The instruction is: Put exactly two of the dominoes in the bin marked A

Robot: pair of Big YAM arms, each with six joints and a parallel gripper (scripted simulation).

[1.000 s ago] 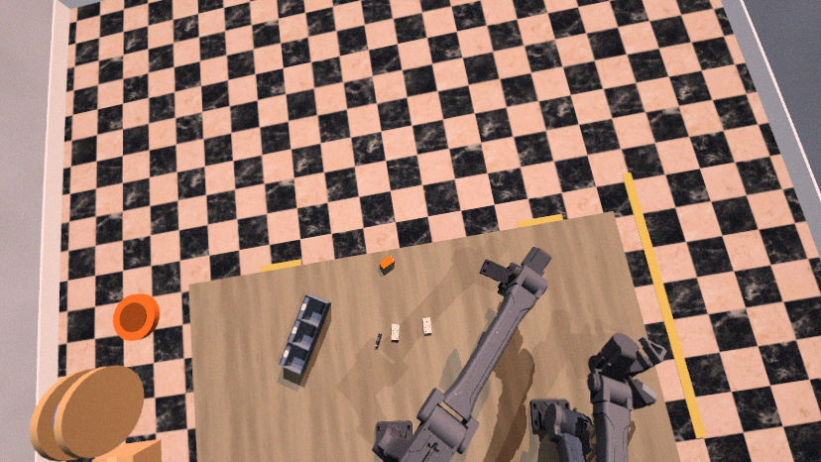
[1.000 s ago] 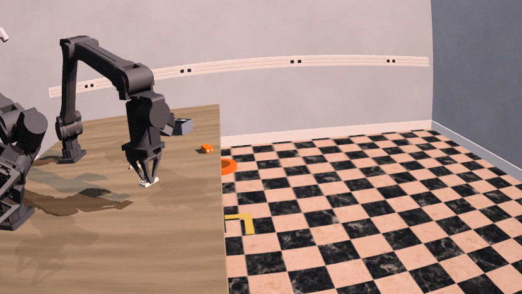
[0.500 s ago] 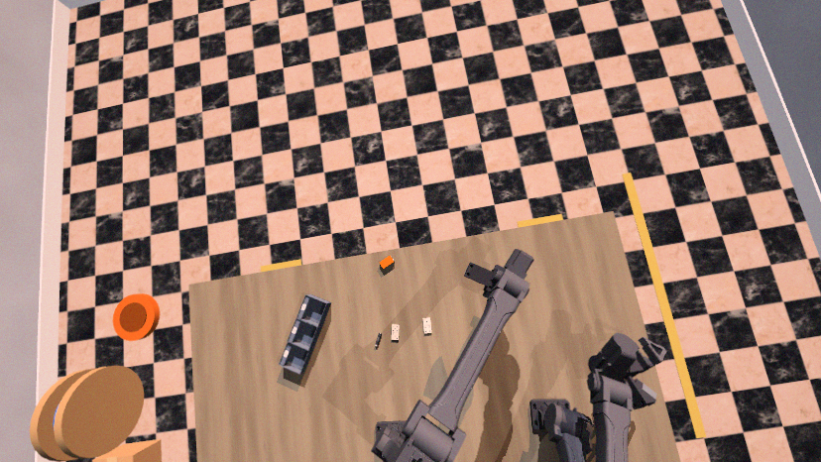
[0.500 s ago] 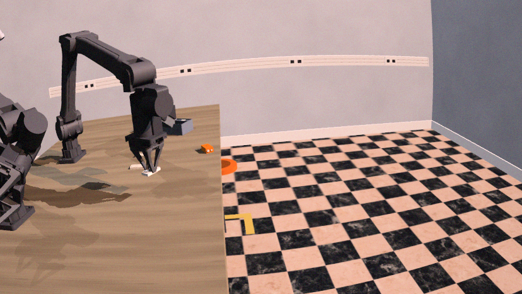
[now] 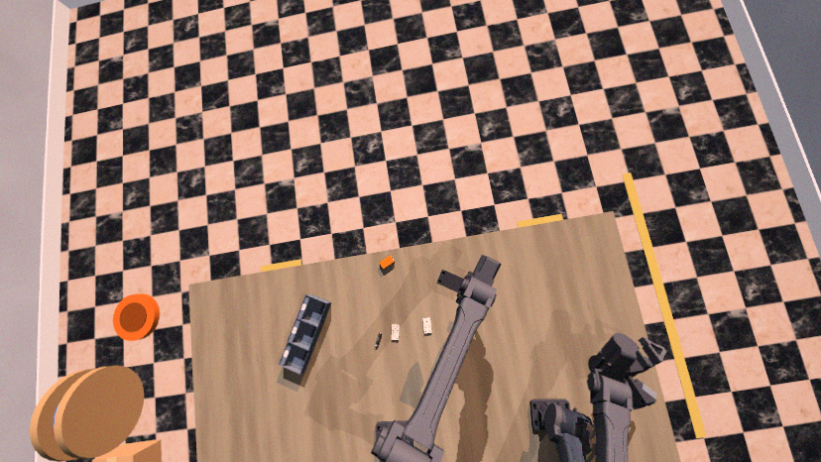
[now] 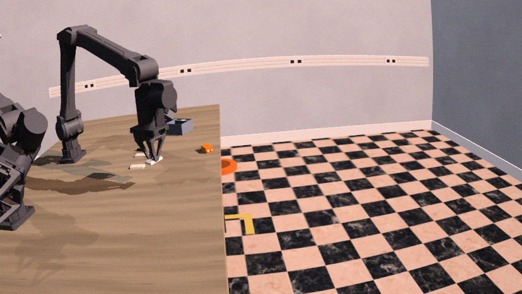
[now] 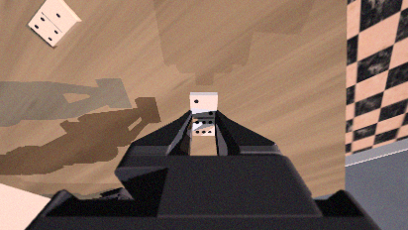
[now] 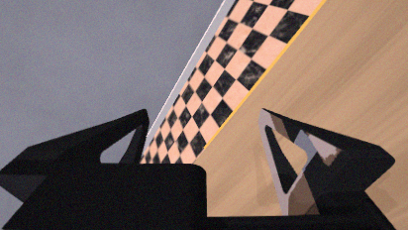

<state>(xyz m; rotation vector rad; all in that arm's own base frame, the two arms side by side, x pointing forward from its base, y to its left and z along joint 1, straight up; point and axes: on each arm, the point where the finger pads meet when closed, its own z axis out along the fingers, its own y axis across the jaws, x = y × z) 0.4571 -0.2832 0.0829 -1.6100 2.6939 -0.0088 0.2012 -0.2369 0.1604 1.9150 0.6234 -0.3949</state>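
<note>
Now: left hand 60 mm past the bin row, 580 mm to the right of it and 60 mm above it.
</note>
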